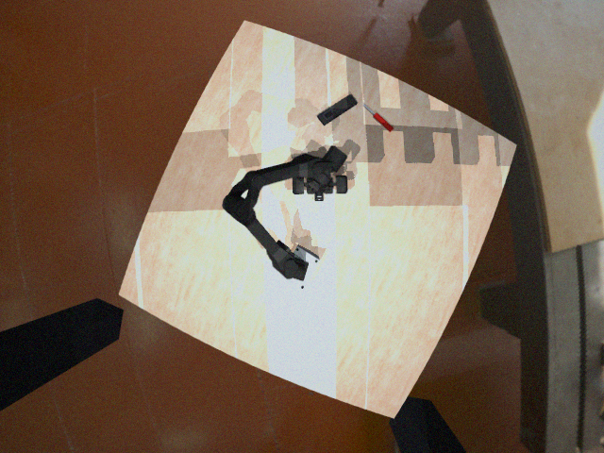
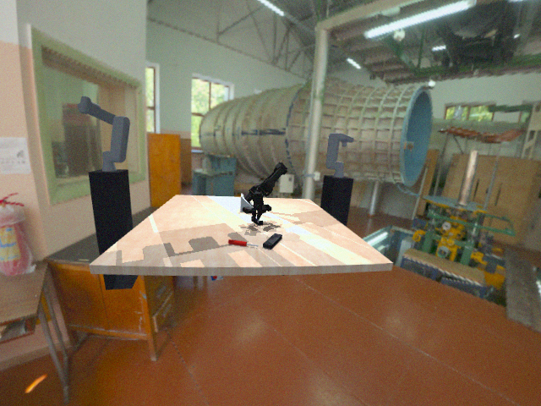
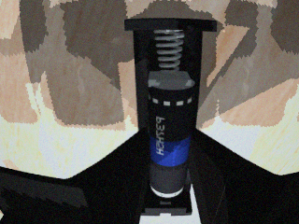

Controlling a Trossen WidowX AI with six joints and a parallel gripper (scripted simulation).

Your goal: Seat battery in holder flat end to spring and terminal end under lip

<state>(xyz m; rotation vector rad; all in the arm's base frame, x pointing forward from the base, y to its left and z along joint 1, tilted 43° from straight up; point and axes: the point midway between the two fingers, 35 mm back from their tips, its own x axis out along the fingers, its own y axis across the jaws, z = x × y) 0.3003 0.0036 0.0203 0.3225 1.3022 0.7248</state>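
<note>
Right now the battery is 10 mm above my gripper tip. Round my gripper tip: red-handled screwdriver (340 mm ahead, 130 mm to the right).
</note>
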